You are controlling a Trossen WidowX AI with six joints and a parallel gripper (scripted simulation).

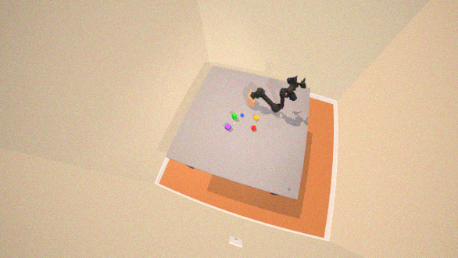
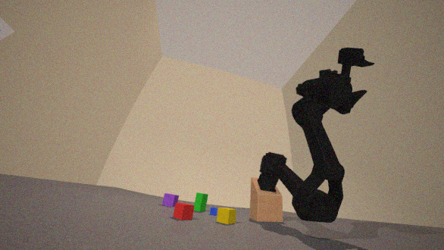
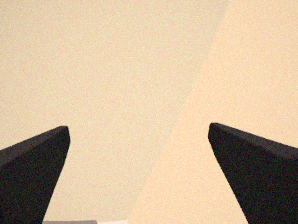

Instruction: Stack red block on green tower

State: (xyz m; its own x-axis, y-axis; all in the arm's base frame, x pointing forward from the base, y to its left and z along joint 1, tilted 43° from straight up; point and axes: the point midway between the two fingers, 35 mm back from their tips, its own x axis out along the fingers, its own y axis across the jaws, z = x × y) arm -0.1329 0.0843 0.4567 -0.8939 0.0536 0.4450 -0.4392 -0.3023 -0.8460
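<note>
The red block is 47 cm ahead of my gripper tip, 38 cm below it and 26 cm to the right of it. From my gripper tip the other things lie so: tiny white piece 50 cm ahead, 47 cm to the right, 39 cm below; yellow block 38 cm below, 35 cm ahead, 28 cm to the right; blue block 42 cm to the right, 39 cm below, 38 cm ahead.
</note>
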